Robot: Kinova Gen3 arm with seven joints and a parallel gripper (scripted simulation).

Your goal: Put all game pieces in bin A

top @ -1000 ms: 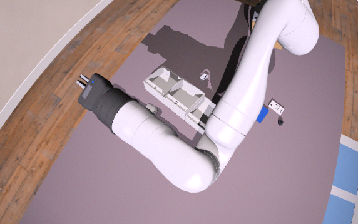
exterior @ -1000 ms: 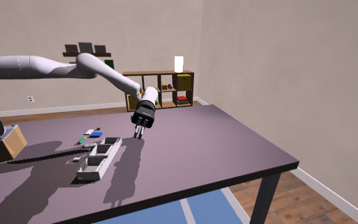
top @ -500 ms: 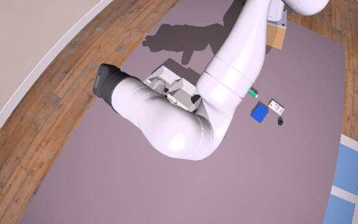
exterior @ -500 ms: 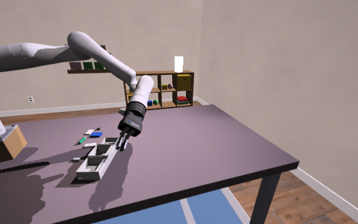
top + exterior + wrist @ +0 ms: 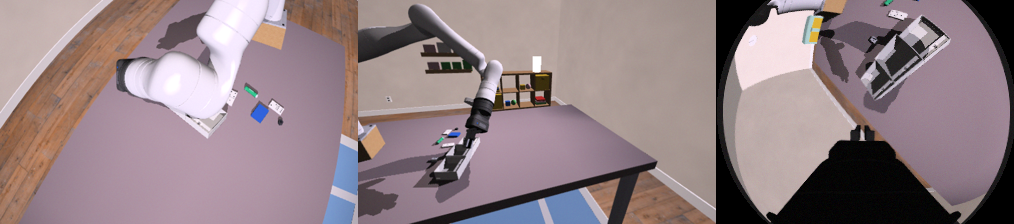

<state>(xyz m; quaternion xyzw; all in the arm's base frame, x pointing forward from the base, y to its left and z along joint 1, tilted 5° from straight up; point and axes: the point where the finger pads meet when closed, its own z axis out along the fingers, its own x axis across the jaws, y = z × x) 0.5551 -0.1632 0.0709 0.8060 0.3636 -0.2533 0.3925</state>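
Now: the joined white bins 13 cm below my hand, 11 cm to the left of it and 9 cm behind it. Also, from my hand: green cylinder 26 cm to the left, 25 cm behind, 14 cm below; white-grey object 20 cm behind, 14 cm below, 10 cm to the left; blue flat block 32 cm to the left, 20 cm behind, 15 cm below.
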